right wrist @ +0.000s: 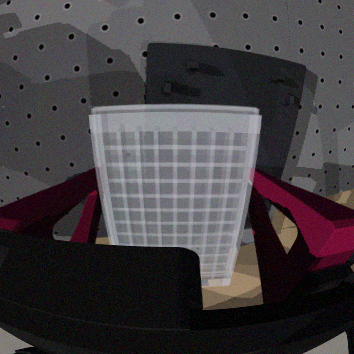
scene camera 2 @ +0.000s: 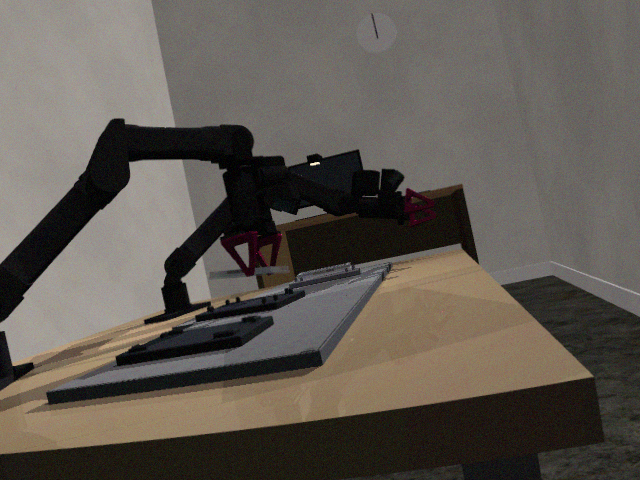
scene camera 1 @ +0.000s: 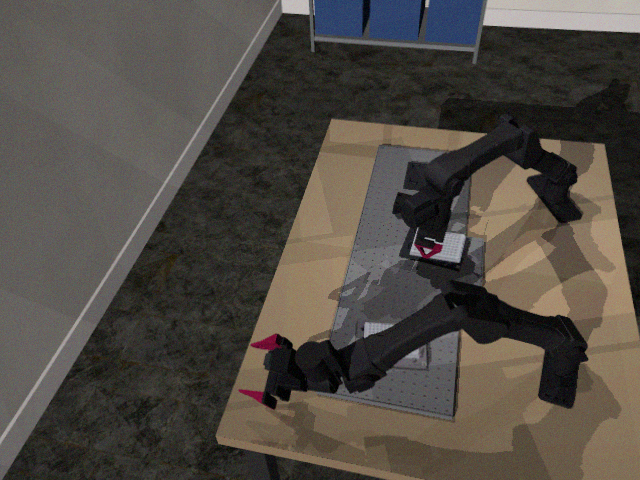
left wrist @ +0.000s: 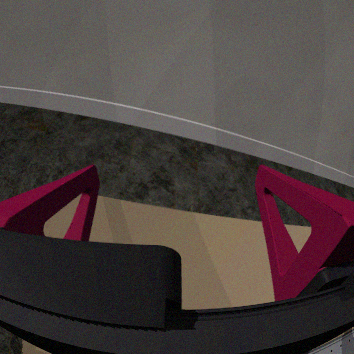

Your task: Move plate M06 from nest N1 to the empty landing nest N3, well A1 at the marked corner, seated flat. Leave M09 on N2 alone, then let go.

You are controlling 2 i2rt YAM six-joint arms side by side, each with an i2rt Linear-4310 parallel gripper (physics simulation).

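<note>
My right gripper (scene camera 1: 429, 251) (scene camera 2: 258, 270) (right wrist: 174, 175) is shut on a white gridded well plate, M06 (scene camera 1: 453, 246) (scene camera 2: 223, 274) (right wrist: 175, 200). The plate hangs level above the middle black nest (scene camera 1: 407, 250) (scene camera 2: 248, 306) (right wrist: 235, 92), apart from it and offset in the right wrist view. Another black nest (scene camera 1: 412, 175) (scene camera 2: 188, 338) stands bare. A second white plate, M09 (scene camera 1: 374, 328) (scene camera 2: 323, 269), sits on a grey nest (scene camera 1: 424, 363), partly hidden by my left arm. Nest labels and the marked corner are not legible. My left gripper (scene camera 1: 246, 367) (scene camera 2: 433, 207) (left wrist: 176, 173) is open and empty.
The nests stand on a grey perforated board (scene camera 1: 408, 395) (scene camera 2: 289, 356) (right wrist: 45, 65) on the wooden table (scene camera 1: 310, 206) (scene camera 2: 413, 356). My left arm reaches over the grey nest, its gripper near the table's left edge in scene camera 1. A shelf with blue bins (scene camera 1: 395, 43) stands beyond.
</note>
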